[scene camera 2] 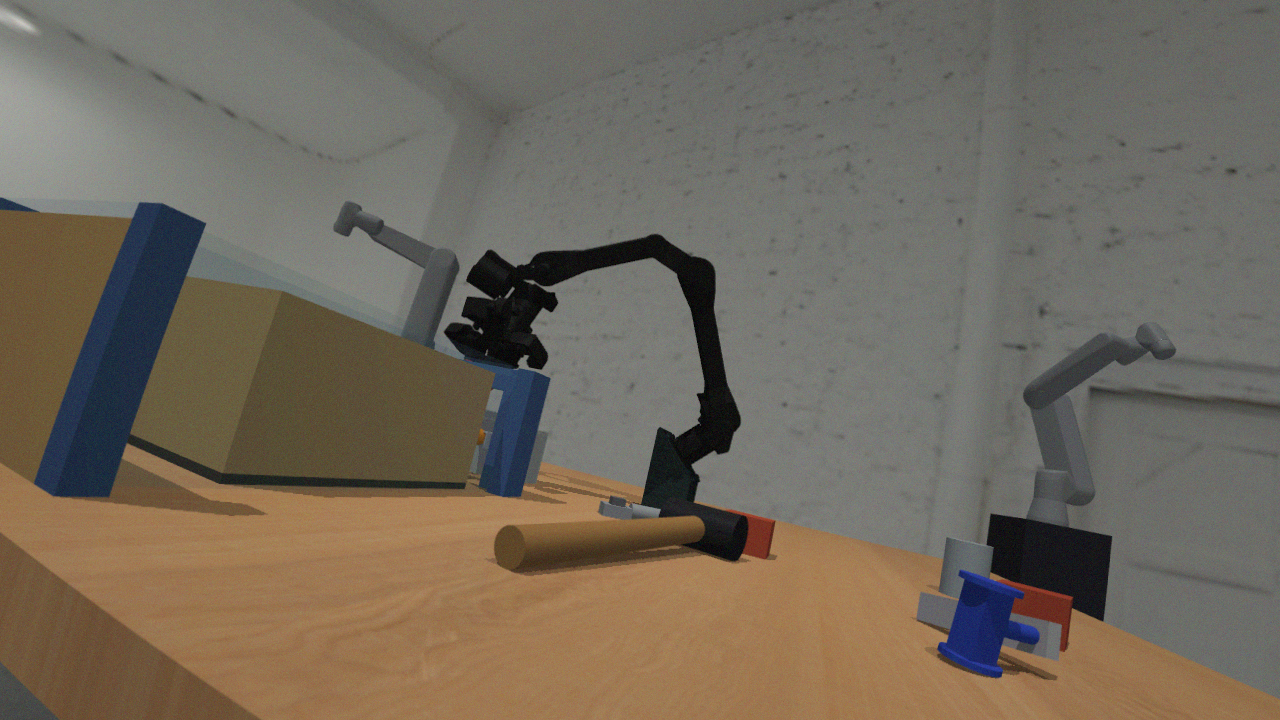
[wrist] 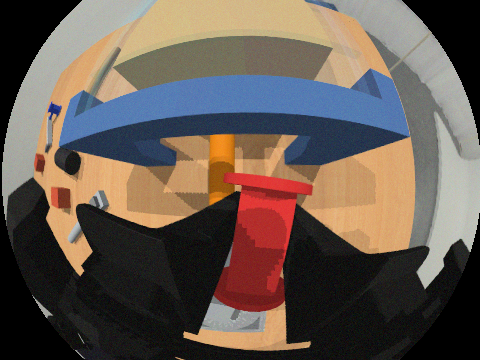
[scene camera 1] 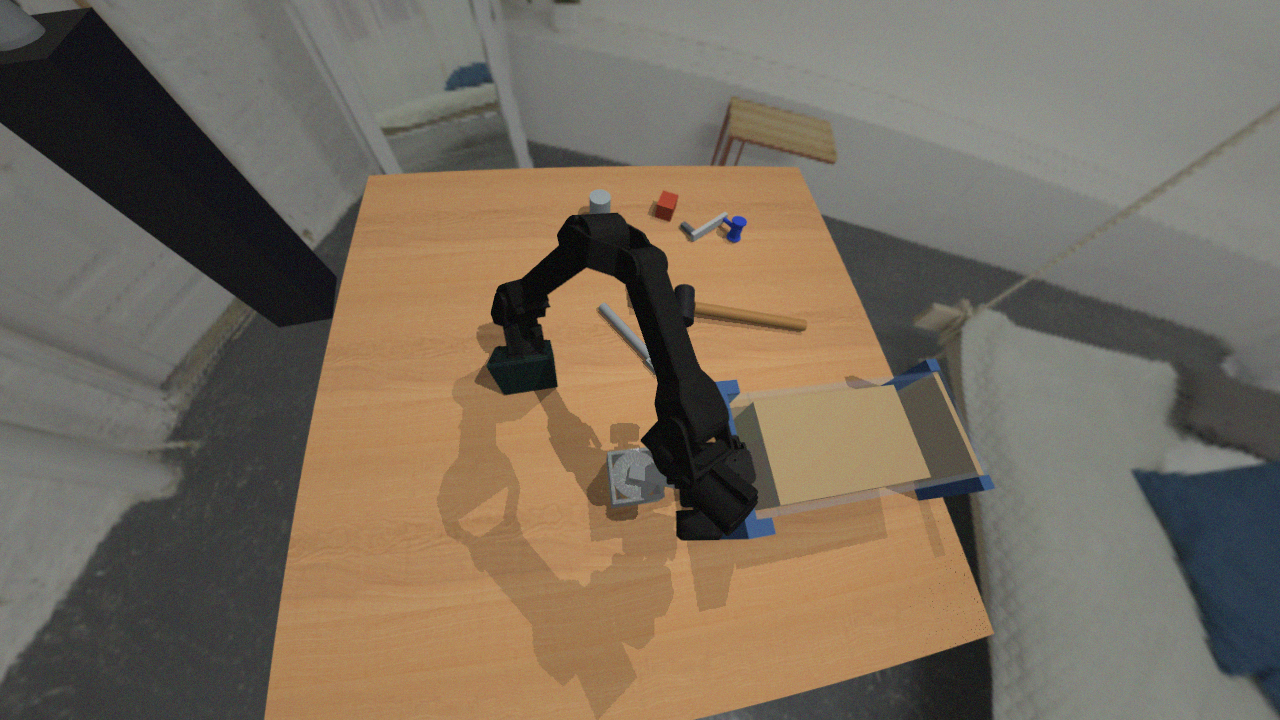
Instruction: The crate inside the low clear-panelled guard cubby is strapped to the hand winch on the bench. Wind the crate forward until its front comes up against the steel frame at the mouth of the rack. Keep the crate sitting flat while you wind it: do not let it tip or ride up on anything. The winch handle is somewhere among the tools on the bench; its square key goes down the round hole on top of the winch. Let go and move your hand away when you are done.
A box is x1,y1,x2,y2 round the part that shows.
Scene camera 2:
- my gripper: [444,297,547,369]
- wooden-handled hammer: [494,497,748,569]
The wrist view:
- my gripper: [7,177,470,359]
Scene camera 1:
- my gripper: [667,434,755,540]
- wooden-handled hammer: [674,284,806,330]
